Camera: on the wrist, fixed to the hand. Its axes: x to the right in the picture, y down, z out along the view.
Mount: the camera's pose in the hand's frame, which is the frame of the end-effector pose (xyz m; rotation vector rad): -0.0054 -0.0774 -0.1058 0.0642 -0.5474 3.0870
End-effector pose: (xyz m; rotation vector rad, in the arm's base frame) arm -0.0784 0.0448 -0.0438 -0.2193 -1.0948 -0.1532
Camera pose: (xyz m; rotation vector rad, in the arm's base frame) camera -0.0075 -0.0566 -0.0874 1.5766 0.1502 -2.6795
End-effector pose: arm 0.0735 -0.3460 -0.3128 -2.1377 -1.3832 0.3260
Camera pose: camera 0.0642 -0.3618 -0.1829 1.3580 -2.0701 -1.2047
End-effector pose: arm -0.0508 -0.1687 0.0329 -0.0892 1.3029 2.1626
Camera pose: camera -0.0313 -0.2324 -0.0801 -1.4001 0.0036 -0.6559
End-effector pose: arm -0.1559 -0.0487 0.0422 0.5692 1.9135 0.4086
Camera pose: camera -0.2670 -0.1184 0.0473 -2.5509 0.9850 -1.4127
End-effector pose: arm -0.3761 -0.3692 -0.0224 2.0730 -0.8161 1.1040
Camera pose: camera -0.3687 -0.2402 0.0003 0.5449 2.0112 -0.4544
